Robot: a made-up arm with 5 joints.
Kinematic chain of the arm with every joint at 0, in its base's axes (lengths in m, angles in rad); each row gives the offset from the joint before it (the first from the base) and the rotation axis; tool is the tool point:
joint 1: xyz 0 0 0.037 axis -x
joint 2: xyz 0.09 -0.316 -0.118 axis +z
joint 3: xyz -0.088 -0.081 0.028 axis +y
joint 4: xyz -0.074 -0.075 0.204 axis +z
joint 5: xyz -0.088 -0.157 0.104 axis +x
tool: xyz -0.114 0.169 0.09
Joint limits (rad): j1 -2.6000..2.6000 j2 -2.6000..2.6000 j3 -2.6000..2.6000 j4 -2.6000..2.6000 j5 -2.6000..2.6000
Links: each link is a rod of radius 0.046 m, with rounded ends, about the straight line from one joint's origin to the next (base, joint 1, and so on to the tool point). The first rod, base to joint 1, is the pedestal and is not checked.
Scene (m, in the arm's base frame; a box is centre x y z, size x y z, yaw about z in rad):
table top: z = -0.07
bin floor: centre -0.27 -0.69 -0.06 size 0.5 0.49 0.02 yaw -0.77
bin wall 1: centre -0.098 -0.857 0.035 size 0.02 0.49 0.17 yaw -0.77
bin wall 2: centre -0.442 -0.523 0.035 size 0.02 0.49 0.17 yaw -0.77
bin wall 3: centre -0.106 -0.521 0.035 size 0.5 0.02 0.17 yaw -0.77
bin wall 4: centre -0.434 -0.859 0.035 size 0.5 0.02 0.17 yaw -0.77
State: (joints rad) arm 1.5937 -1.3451 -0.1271 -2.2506 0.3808
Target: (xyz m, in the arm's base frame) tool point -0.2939 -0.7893 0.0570
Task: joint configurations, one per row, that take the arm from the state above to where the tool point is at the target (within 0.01 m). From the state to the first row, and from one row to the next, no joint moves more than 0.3 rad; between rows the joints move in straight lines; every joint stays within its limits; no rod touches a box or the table.
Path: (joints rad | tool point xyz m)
1: 1.5943 -1.1211 -0.2491 -2.1880 0.3981 | 0.0352 0.3588 0.1629
2: 1.5949 -0.8971 -0.3711 -2.1253 0.4155 | -0.0407 0.3393 0.1232
3: 1.5956 -0.6732 -0.4932 -2.0627 0.4328 | -0.1337 0.3106 0.1137
4: 1.5962 -0.4492 -0.6152 -2.0001 0.4502 | -0.2318 0.2732 0.1399
5: 1.4979 -0.3093 -0.8697 -1.7739 0.6487 | -0.3937 0.1302 0.1480
6: 1.3996 -0.1694 -1.1241 -1.5478 0.8472 | -0.5102 -0.0770 0.1955
7: 1.3013 -0.0295 -1.3786 -1.3217 1.0458 | -0.5392 -0.3281 0.2521
8: 1.2029 0.1104 -1.6331 -1.0955 1.2443 | -0.4629 -0.5818 0.2844
9: 1.1046 0.2503 -1.8876 -0.8694 1.4428 | -0.2939 -0.7893 0.2729
10: 0.9177 0.1482 -1.9457 -0.9492 1.4255 | -0.2939 -0.7893 0.0570

